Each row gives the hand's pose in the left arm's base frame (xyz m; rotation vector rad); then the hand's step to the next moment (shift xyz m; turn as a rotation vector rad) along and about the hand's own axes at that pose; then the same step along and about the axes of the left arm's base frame.
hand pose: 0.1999 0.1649 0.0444 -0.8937 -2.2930 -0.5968
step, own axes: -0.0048 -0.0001 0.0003 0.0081 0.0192 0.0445
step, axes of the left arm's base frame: 0.0027 -0.0020 -0.0034 -0.0074 0.0428 -0.0230
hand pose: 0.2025 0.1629 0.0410 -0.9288 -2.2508 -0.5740
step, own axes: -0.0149 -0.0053 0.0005 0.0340 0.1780 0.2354
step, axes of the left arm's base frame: 0.0041 -0.0101 -0.0114 0.0224 0.2725 -0.1162
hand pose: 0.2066 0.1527 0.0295 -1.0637 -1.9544 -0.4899
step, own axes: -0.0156 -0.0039 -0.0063 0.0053 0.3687 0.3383
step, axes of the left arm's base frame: 0.0044 -0.0141 -0.0089 0.1378 0.4336 -0.2084
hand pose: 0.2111 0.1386 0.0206 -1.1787 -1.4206 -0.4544
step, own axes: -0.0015 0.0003 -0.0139 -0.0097 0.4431 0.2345
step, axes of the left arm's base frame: 0.0071 -0.0119 0.0020 0.2505 0.3732 -0.2221
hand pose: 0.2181 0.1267 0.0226 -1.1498 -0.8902 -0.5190
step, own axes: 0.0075 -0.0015 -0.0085 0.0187 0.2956 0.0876
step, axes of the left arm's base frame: 0.0059 -0.0078 0.0058 0.2043 0.1868 -0.1370
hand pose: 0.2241 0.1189 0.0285 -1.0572 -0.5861 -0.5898
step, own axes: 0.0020 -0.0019 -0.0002 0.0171 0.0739 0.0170
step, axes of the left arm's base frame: 0.0001 -0.0012 0.0025 0.0606 0.0402 -0.0275
